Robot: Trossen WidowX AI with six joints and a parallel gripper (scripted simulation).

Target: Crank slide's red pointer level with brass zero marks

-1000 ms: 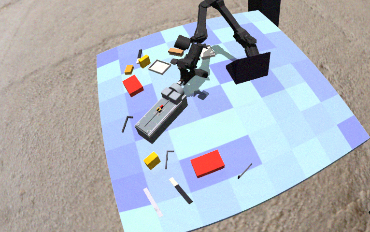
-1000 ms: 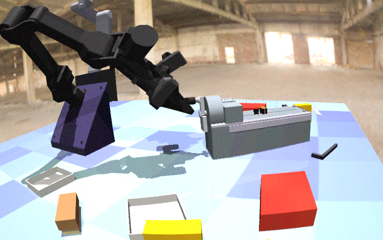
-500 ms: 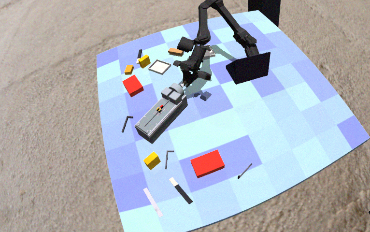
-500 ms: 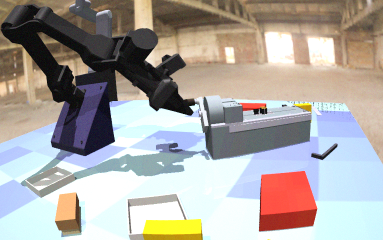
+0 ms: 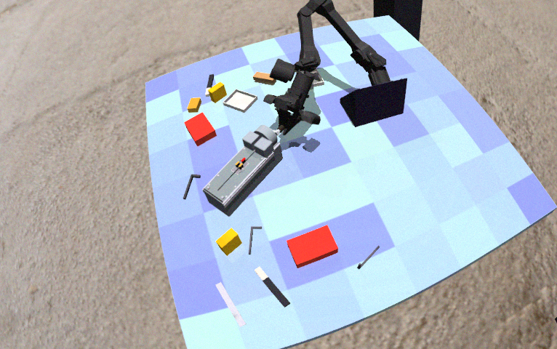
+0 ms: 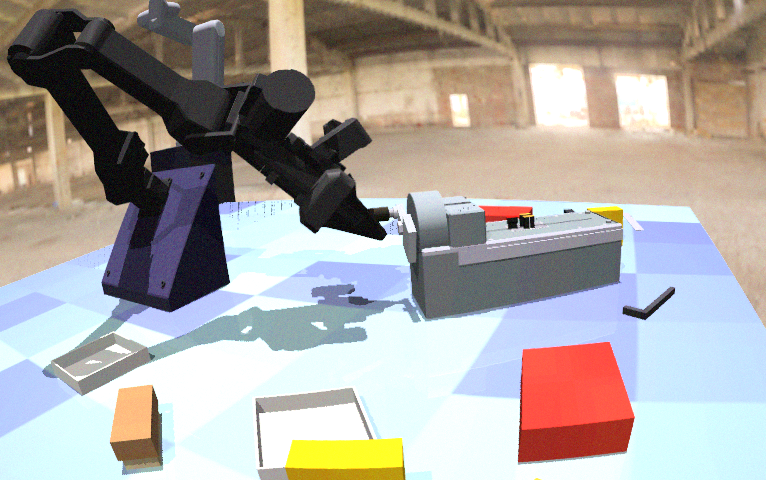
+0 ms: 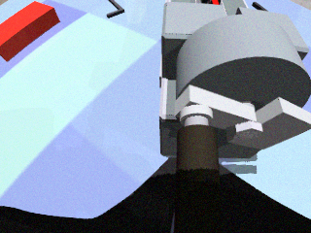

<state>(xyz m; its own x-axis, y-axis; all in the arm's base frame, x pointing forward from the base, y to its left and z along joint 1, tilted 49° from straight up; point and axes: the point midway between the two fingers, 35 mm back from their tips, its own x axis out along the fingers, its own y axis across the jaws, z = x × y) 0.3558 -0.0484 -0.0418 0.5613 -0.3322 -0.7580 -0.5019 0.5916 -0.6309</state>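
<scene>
Now: gripper tip 140 mm short of the red pointer and 50 mm to the right of it. The rest, counted from my gripper tip: dark crank handle (20 mm behind, 20 mm above, 10 mm to the right); then tan block (370 mm to the right, 60 mm below, 60 mm behind).
</scene>
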